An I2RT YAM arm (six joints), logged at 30 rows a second.
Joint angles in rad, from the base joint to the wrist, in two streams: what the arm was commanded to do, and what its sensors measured. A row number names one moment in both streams.
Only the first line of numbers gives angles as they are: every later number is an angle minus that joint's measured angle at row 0.
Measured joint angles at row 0: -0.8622 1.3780 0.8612 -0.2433 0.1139 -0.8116
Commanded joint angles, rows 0 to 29: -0.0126 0.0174 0.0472 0.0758 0.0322 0.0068; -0.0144 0.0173 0.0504 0.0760 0.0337 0.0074; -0.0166 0.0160 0.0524 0.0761 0.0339 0.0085; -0.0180 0.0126 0.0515 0.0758 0.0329 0.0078; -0.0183 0.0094 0.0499 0.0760 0.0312 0.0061; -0.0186 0.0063 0.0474 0.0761 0.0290 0.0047; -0.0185 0.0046 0.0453 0.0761 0.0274 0.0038; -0.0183 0.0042 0.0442 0.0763 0.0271 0.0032; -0.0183 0.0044 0.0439 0.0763 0.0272 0.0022; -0.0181 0.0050 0.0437 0.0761 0.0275 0.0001; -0.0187 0.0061 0.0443 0.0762 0.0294 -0.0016; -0.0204 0.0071 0.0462 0.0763 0.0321 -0.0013; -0.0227 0.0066 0.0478 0.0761 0.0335 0.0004; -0.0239 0.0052 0.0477 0.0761 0.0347 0.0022; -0.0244 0.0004 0.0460 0.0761 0.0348 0.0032; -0.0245 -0.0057 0.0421 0.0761 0.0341 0.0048; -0.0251 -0.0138 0.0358 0.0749 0.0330 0.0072; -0.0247 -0.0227 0.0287 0.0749 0.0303 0.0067; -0.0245 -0.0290 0.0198 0.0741 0.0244 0.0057; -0.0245 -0.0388 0.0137 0.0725 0.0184 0.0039; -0.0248 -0.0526 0.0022 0.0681 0.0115 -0.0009; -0.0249 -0.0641 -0.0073 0.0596 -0.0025 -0.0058; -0.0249 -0.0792 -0.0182 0.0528 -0.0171 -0.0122; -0.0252 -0.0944 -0.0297 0.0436 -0.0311 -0.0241; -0.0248 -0.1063 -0.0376 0.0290 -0.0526 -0.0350; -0.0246 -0.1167 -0.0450 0.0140 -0.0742 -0.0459; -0.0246 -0.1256 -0.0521 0.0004 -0.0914 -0.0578; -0.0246 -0.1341 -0.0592 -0.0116 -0.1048 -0.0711; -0.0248 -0.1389 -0.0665 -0.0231 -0.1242 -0.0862; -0.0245 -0.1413 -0.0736 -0.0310 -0.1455 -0.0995
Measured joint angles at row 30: -0.0226 -0.1030 -0.0470 0.0011 -0.0477 -0.0436
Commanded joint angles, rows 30 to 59: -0.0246 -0.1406 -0.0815 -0.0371 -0.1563 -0.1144; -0.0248 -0.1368 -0.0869 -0.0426 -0.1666 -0.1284; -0.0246 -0.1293 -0.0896 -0.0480 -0.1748 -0.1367; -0.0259 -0.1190 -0.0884 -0.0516 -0.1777 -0.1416; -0.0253 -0.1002 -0.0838 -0.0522 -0.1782 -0.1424; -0.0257 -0.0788 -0.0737 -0.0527 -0.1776 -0.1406; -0.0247 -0.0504 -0.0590 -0.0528 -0.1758 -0.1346; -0.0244 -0.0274 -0.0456 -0.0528 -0.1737 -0.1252; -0.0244 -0.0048 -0.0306 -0.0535 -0.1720 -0.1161; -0.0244 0.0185 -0.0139 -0.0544 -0.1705 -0.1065; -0.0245 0.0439 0.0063 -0.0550 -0.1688 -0.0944; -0.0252 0.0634 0.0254 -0.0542 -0.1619 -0.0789; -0.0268 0.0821 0.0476 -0.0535 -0.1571 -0.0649; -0.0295 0.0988 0.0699 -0.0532 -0.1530 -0.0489; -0.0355 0.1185 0.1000 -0.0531 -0.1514 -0.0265; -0.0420 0.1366 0.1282 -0.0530 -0.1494 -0.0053; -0.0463 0.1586 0.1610 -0.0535 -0.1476 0.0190; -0.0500 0.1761 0.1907 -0.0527 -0.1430 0.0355; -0.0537 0.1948 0.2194 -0.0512 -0.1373 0.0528; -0.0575 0.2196 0.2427 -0.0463 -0.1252 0.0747; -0.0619 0.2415 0.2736 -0.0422 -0.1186 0.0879; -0.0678 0.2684 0.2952 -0.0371 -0.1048 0.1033; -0.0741 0.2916 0.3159 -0.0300 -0.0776 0.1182; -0.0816 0.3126 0.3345 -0.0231 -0.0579 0.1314; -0.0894 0.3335 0.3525 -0.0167 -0.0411 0.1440; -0.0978 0.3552 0.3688 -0.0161 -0.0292 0.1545; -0.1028 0.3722 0.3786 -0.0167 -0.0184 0.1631; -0.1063 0.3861 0.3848 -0.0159 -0.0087 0.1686; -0.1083 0.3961 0.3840 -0.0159 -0.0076 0.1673; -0.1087 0.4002 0.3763 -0.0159 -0.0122 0.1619
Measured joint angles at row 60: -0.0942 0.3664 0.3333 -0.0654 -0.0559 0.1118
